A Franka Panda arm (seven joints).
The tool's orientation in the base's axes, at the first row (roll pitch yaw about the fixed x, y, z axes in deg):
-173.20, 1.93, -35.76
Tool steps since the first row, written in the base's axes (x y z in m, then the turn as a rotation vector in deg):
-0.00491, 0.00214, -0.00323, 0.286, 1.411, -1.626
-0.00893, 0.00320, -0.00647, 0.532, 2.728, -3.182
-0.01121, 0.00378, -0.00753, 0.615, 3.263, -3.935
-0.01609, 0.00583, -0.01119, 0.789, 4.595, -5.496
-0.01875, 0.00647, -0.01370, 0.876, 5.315, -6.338
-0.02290, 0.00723, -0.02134, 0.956, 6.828, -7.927
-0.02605, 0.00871, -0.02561, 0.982, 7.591, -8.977
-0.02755, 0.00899, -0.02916, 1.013, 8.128, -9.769
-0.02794, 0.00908, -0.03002, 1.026, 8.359, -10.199
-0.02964, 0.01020, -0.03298, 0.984, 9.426, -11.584
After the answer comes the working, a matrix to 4 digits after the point.
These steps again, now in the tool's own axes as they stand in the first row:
-0.00512, 0.00153, 0.00325, -0.537, -1.108, 1.789
-0.00889, 0.00341, 0.00642, -1.055, -2.126, 3.496
-0.01105, 0.00440, 0.00744, -1.274, -2.515, 4.308
-0.01608, 0.00603, 0.01110, -1.859, -3.502, 6.019
-0.01852, 0.00736, 0.01356, -2.180, -4.031, 6.941
-0.02208, 0.01008, 0.02105, -2.946, -5.106, 8.696
-0.02535, 0.01123, 0.02533, -3.335, -5.610, 9.828
-0.02661, 0.01230, 0.02882, -3.597, -5.965, 10.677
-0.02695, 0.01256, 0.02967, -3.707, -6.108, 11.131
-0.02889, 0.01300, 0.03266, -4.317, -6.777, 12.627

The tool's axes in the first row as the columns of a matrix, in the base's axes (rounded; the answer above uses it unrounded):
0.8110, -0.5835, 0.0421
-0.5841, -0.8034, 0.1156
-0.0337, -0.1183, -0.9924

